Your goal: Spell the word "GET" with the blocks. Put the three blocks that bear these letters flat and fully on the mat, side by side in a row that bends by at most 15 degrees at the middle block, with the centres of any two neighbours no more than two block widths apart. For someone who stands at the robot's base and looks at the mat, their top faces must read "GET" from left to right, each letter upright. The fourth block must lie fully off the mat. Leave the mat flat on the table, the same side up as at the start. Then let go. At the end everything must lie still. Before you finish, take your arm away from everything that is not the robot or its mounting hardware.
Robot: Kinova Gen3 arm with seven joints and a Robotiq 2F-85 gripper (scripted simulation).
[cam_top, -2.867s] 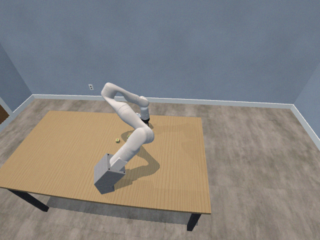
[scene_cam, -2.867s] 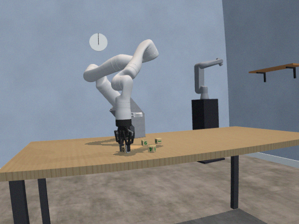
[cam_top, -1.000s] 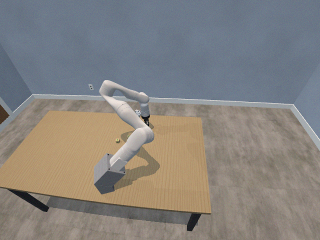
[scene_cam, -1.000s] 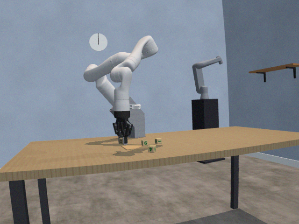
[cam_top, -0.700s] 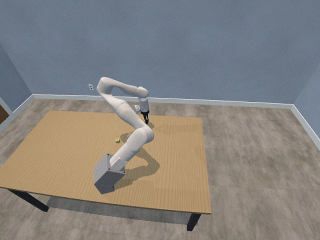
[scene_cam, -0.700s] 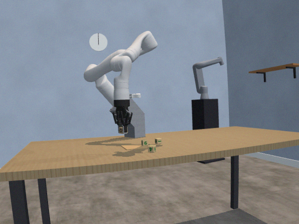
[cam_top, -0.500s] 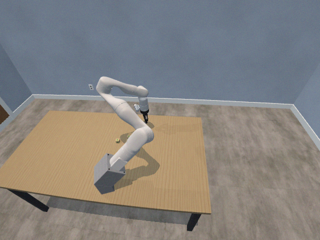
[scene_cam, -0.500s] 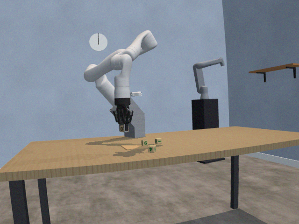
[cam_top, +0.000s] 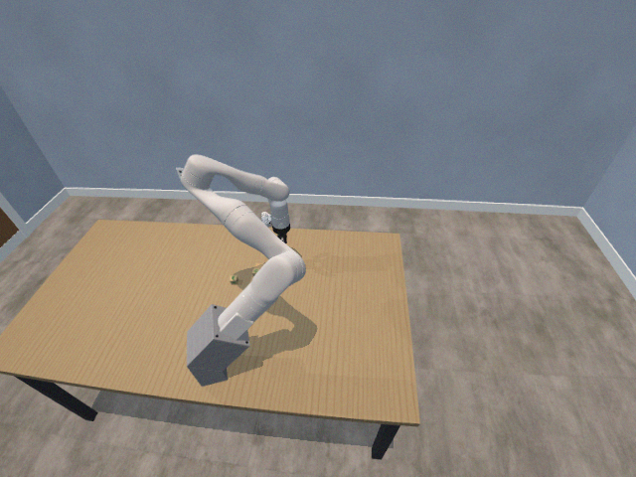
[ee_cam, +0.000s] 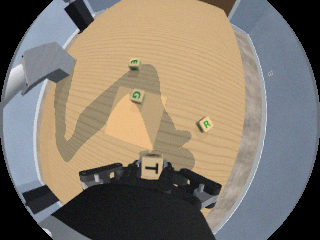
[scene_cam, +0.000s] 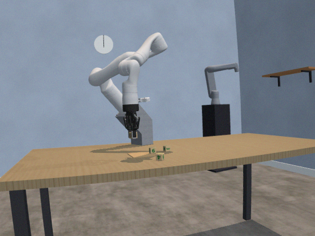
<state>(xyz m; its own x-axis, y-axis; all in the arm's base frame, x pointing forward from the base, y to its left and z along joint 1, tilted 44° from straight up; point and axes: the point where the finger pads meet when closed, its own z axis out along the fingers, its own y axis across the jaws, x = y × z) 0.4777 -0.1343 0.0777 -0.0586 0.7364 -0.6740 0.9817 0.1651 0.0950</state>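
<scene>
The mat lies 110 mm below my hand, 90 mm to the left of it and 70 mm behind it. Also, from my hand: T block right at my hand; then G block 130 mm to the left, 100 mm below, 60 mm behind.
</scene>
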